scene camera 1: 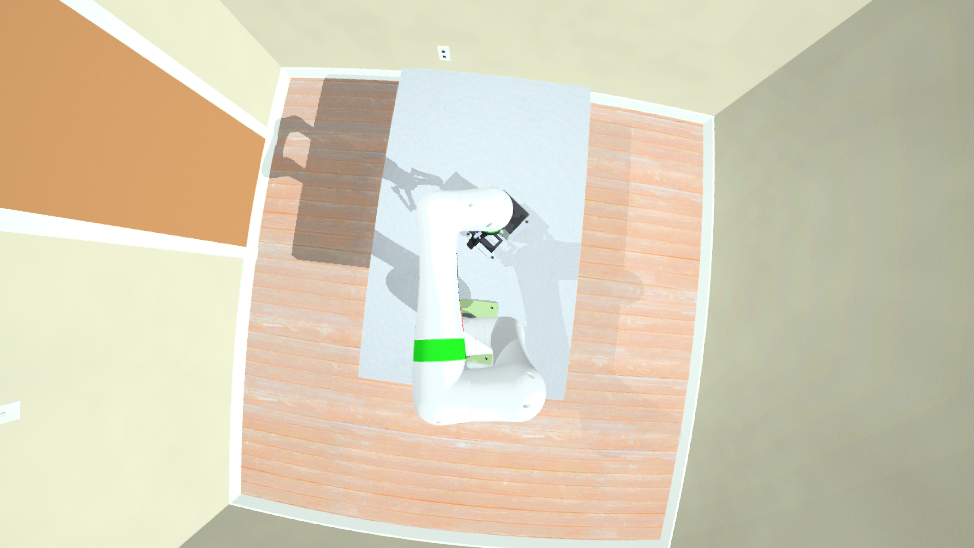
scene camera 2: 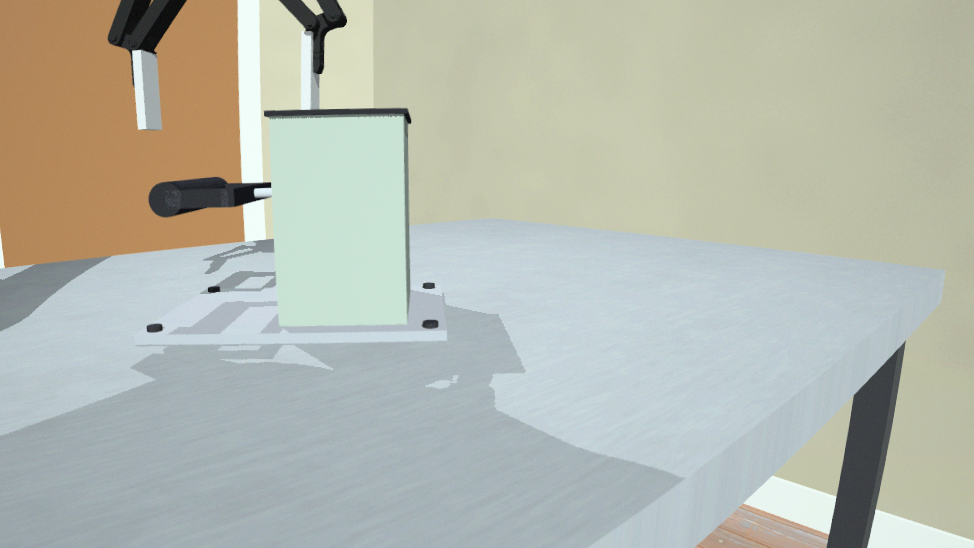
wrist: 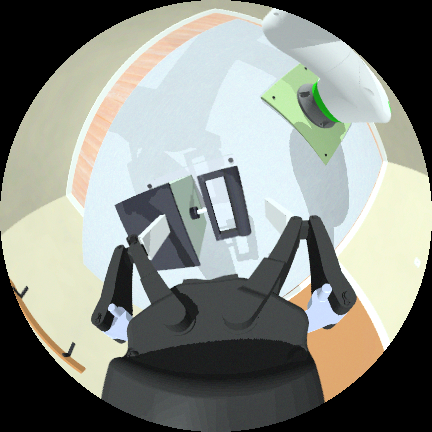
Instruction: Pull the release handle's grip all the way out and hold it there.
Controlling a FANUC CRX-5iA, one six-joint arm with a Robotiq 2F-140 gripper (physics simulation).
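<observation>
The release handle has a dark rectangular frame with a thick round grip. A short white rod joins it to a pale green box with a dark lid. My gripper is wide open and empty. In scene camera 2 the left finger pad hangs above and slightly left of the grip; the other pad's lower end is hidden behind the box. In the wrist view one pad overlaps the lid, and the other is beyond the grip's outer side. In scene camera 1 the arm hides much of the gripper.
The box stands on a white base plate with dark bolts, on the grey table. The arm reaches over the table from its green mounting plate. Walls surround the wooden floor.
</observation>
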